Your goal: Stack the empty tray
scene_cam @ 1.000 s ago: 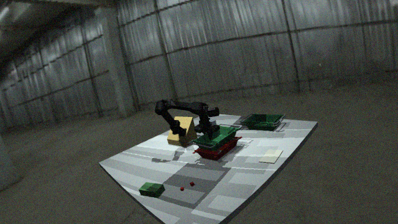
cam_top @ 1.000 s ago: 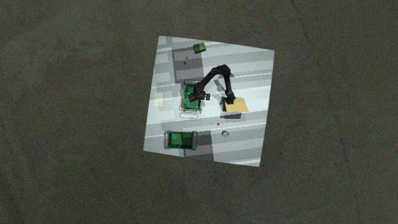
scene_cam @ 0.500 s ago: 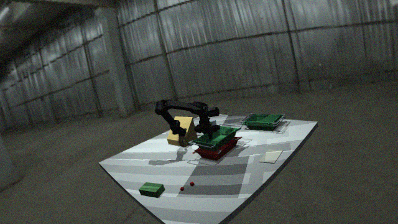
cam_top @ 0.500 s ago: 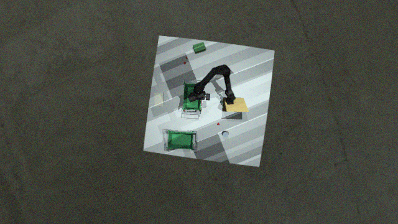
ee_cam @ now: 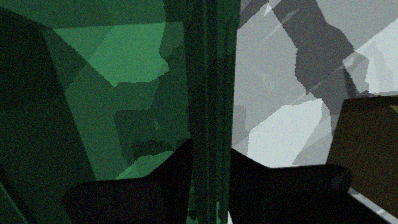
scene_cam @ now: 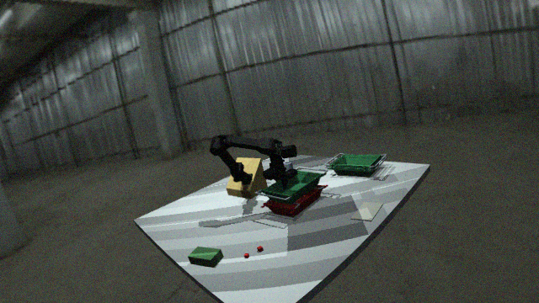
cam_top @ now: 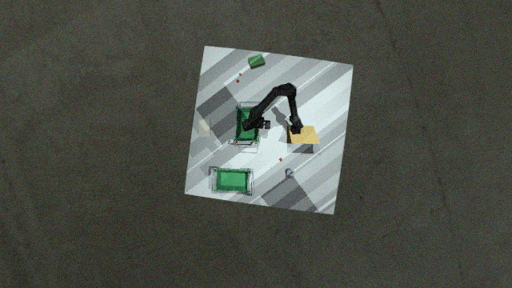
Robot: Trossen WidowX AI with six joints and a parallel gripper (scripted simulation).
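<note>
My gripper tip is now 70 mm short of the green tray, 10 mm to the left of it and 30 mm below it. Round my gripper tip: pale flat card (450 mm ahead, 10 mm to the right, 80 mm below); then dark green box (20 mm behind, 550 mm to the right, 60 mm below); then grey cylinder (240 mm behind, 390 mm to the left, 50 mm below).
</note>
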